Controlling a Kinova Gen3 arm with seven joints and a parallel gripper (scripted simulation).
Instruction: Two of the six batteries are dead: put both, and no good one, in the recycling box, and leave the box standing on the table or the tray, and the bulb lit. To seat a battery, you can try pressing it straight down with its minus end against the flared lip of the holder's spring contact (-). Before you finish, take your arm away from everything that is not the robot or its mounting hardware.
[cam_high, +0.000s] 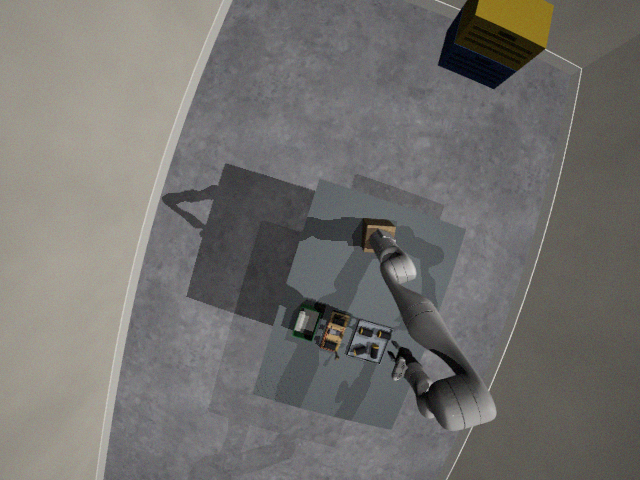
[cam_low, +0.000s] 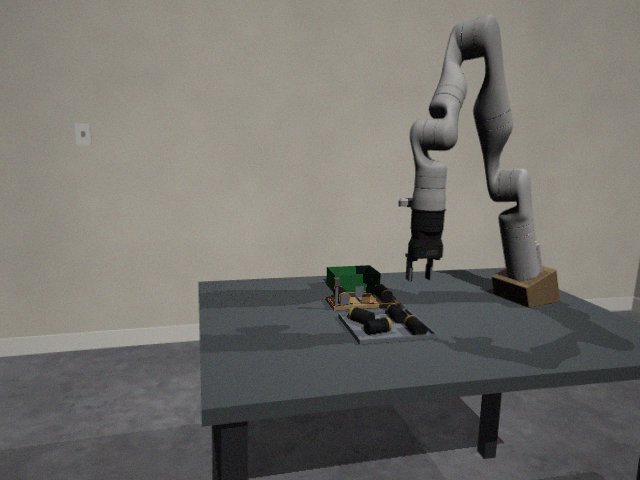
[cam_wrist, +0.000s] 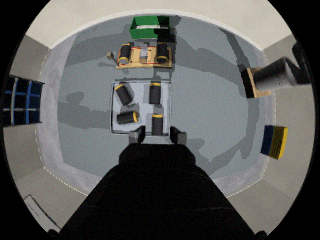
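The grey tray lies 60 mm ahead of my hand, 50 mm to the right of it and 150 mm below it. Also, from my hand: green recycling box: 70 mm ahead, 380 mm to the right, 140 mm below.
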